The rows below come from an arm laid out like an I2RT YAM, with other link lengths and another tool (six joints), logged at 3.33 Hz.
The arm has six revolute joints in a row. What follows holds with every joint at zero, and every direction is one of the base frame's.
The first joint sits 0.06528 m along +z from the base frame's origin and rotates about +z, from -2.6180 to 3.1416 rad.
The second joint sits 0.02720 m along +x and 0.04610 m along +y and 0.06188 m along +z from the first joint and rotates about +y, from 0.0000 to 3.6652 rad.
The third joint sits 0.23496 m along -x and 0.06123 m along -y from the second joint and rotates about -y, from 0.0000 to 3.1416 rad.
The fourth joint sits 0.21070 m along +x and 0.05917 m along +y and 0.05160 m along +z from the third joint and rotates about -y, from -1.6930 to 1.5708 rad.
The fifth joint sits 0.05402 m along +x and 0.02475 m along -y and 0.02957 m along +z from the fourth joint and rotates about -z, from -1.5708 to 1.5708 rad.
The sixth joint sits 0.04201 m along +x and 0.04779 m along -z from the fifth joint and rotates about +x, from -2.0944 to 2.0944 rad.
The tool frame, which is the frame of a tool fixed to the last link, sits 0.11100 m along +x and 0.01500 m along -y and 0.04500 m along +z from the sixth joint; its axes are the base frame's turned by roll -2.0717, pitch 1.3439 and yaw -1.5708 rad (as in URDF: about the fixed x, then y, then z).
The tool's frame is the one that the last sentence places.
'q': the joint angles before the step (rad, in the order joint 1, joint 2, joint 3, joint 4, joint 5, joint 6). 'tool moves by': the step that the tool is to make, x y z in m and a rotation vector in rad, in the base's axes. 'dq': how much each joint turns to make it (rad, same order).
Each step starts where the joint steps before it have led.
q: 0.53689, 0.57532, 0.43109, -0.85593, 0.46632, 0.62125
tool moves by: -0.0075, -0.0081, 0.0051, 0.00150, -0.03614, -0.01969
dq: 0.00089, -0.08622, -0.00460, -0.05378, 0.02571, 0.00864
